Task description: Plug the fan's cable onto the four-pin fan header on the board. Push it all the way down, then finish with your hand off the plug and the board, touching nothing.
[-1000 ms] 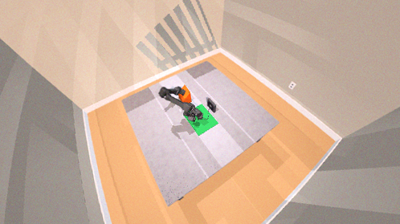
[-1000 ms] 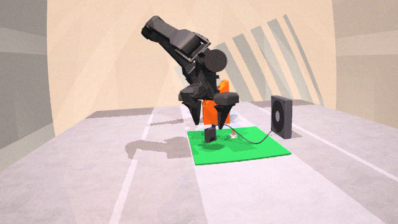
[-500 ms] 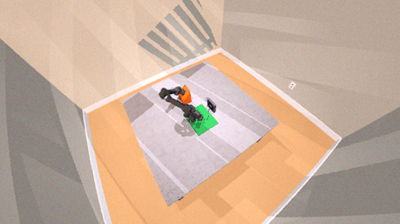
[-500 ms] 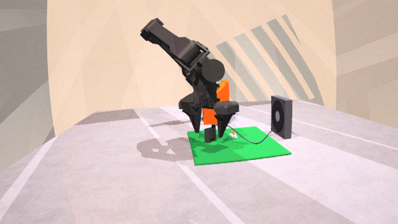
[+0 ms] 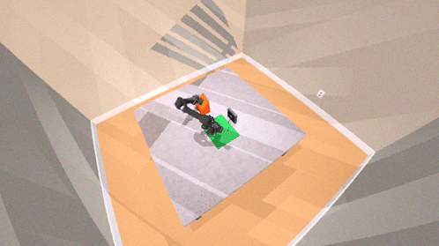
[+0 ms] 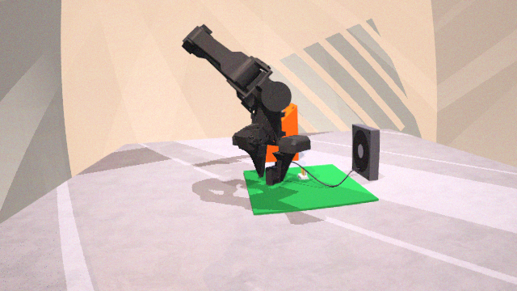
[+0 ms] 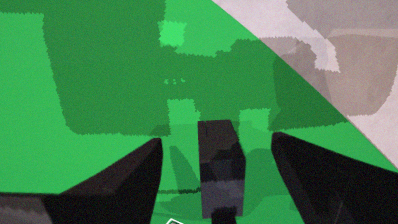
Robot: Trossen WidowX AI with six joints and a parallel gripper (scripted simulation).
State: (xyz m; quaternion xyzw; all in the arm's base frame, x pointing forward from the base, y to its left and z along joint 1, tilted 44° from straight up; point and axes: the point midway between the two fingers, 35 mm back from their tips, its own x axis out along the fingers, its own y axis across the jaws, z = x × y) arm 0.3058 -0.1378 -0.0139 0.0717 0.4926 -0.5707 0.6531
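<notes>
Now: gripper tip 8 cm to the right of the white four-pin header, 3 cm past it and 2 cm above it. Also, from my gripper tip: dark fan plug 1 cm to the left, 1 cm above; green board 7 cm to the left, 3 cm below, 2 cm ahead; black fan 24 cm to the left, 4 cm above, 1 cm behind.
</notes>
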